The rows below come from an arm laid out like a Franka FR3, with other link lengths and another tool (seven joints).
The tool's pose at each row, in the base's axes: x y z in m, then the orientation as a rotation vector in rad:
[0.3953, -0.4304, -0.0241, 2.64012, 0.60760, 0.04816]
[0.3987, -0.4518, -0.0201, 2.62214, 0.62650, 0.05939]
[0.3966, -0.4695, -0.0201, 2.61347, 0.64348, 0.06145]
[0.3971, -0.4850, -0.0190, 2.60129, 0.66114, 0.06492]
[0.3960, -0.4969, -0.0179, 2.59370, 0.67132, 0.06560]
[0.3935, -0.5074, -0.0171, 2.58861, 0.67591, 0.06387]
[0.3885, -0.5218, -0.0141, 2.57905, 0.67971, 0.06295]
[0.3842, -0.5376, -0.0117, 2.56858, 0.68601, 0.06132]
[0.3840, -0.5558, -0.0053, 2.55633, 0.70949, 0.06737]
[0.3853, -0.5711, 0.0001, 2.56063, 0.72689, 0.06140]
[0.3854, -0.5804, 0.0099, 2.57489, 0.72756, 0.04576]
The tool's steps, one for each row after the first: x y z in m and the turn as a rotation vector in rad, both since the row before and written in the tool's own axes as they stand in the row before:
[-0.0063, 0.0204, 0.0054, -0.01500, 0.00843, -0.01431]
[-0.0097, 0.0133, 0.0069, -0.00503, 0.00341, -0.01284]
[-0.0066, 0.0130, 0.0055, -0.00833, 0.00394, -0.01377]
[-0.0066, 0.0093, 0.0038, -0.00508, 0.00128, -0.00829]
[-0.0072, 0.0074, 0.0033, -0.00354, -0.00113, -0.00441]
[-0.0114, 0.0102, 0.0026, -0.00806, -0.00158, -0.00464]
[-0.0115, 0.0113, 0.0040, -0.00823, -0.00167, -0.00666]
[-0.0094, 0.0167, 0.0023, -0.00725, 0.00728, -0.01740]
[-0.0069, 0.0146, 0.0022, 0.00910, 0.00083, -0.01192]
[-0.0054, 0.0115, -0.0047, 0.01630, -0.00767, -0.00014]

